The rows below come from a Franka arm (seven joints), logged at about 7 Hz.
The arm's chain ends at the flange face. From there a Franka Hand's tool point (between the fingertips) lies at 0.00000 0.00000 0.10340 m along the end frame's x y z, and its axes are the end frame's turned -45 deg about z.
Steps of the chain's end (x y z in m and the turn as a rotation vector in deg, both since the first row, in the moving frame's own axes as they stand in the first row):
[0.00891 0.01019 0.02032 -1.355 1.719 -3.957]
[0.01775 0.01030 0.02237 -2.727 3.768 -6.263]
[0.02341 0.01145 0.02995 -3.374 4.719 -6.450]
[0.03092 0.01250 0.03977 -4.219 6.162 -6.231]
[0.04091 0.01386 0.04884 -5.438 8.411 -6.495]
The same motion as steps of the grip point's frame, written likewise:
[-0.00031 0.01741 0.02024 -2.174 0.257 -3.957]
[0.00704 0.02802 0.02203 -4.593 0.736 -6.263]
[0.01075 0.03484 0.02942 -5.723 0.951 -6.450]
[0.01621 0.04375 0.03889 -7.340 1.374 -6.231]
[0.02389 0.05606 0.04727 -9.793 2.102 -6.495]

